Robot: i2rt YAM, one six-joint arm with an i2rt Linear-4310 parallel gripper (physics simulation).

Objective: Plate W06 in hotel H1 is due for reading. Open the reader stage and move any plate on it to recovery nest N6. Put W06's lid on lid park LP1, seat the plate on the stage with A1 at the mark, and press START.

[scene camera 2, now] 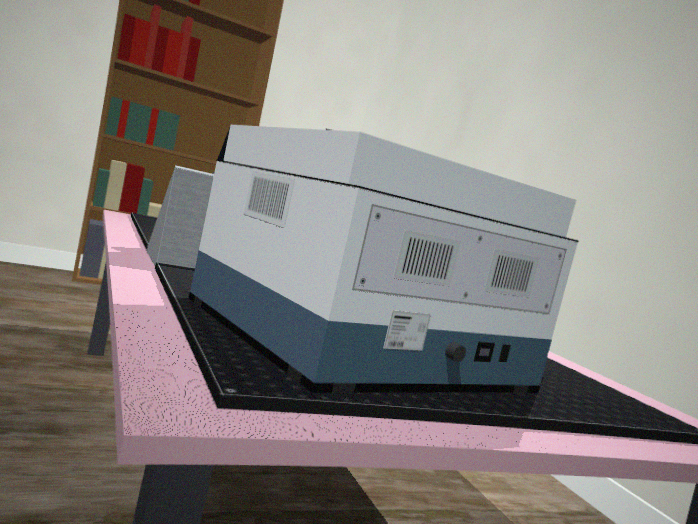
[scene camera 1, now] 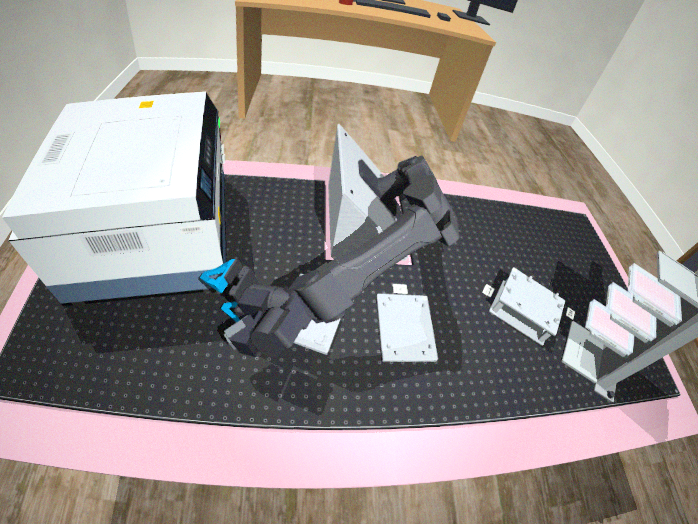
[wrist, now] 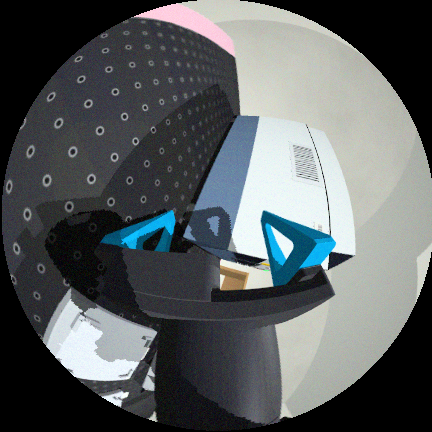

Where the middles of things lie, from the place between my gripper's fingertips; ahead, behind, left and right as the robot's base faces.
Scene:
The white plate nest N6 (scene camera 1: 318,337) is 21 cm to the left of my hand, 6 cm below it and 1 cm behind it. The rest, counted from my hand: plate reader (scene camera 2: 312,261) 22 cm to the right, 20 cm behind, 4 cm above.

